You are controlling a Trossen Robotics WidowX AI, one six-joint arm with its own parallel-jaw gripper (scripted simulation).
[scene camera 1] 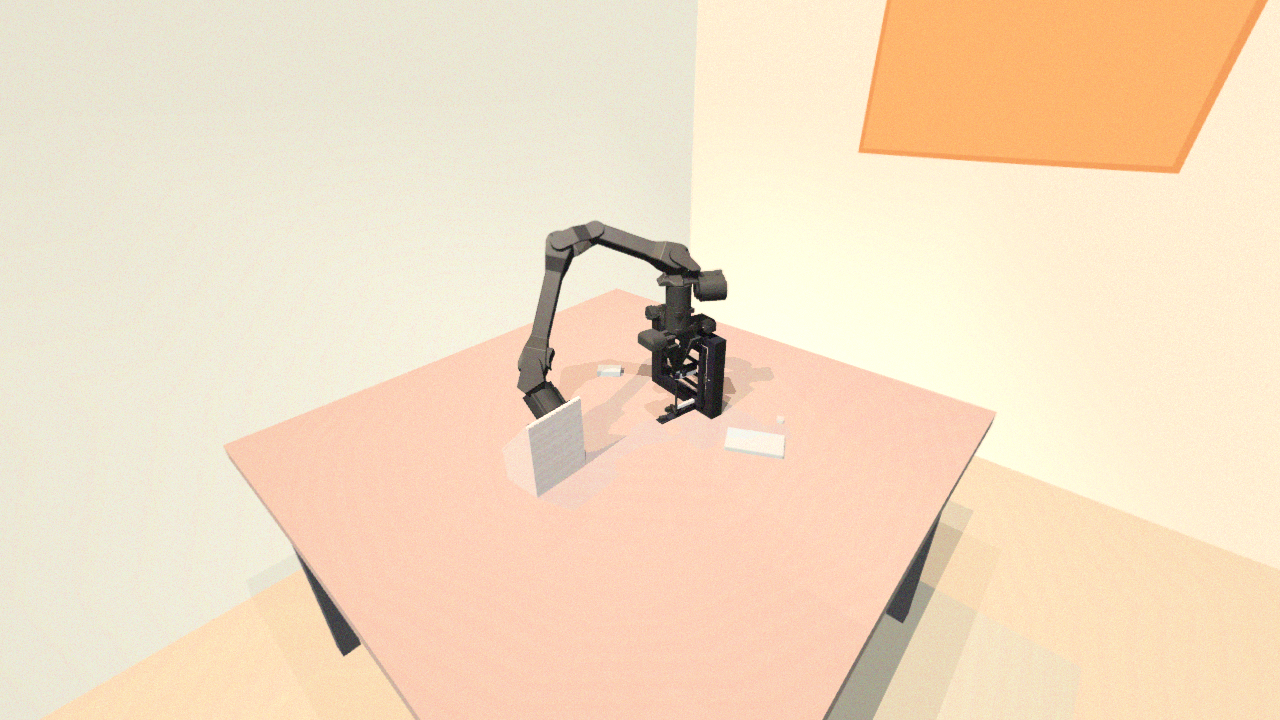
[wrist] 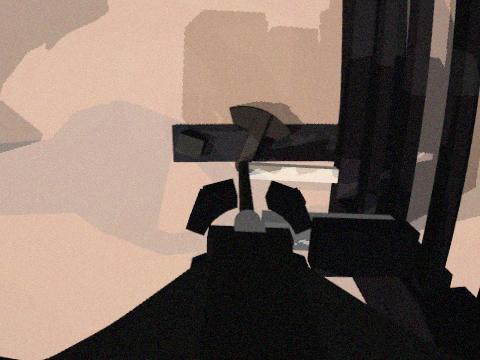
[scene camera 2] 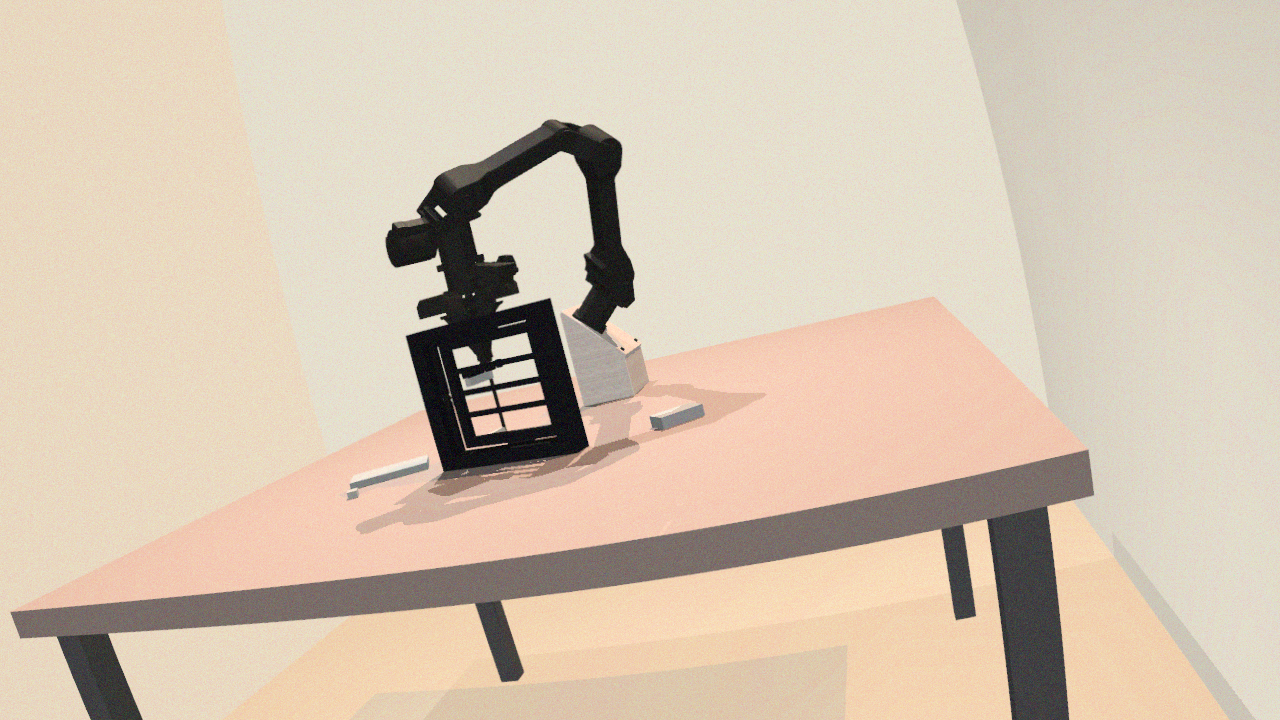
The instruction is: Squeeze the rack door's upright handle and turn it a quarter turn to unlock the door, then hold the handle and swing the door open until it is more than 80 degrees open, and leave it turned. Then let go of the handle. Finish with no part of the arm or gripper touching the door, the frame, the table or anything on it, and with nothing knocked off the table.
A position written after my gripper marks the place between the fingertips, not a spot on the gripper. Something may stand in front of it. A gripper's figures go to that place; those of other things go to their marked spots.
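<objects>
My gripper (scene camera 1: 677, 364) is sitting 1.26 m from the lens, and there's a flat white slab (scene camera 1: 738, 440) that's 1.26 m from the lens as well.
</objects>
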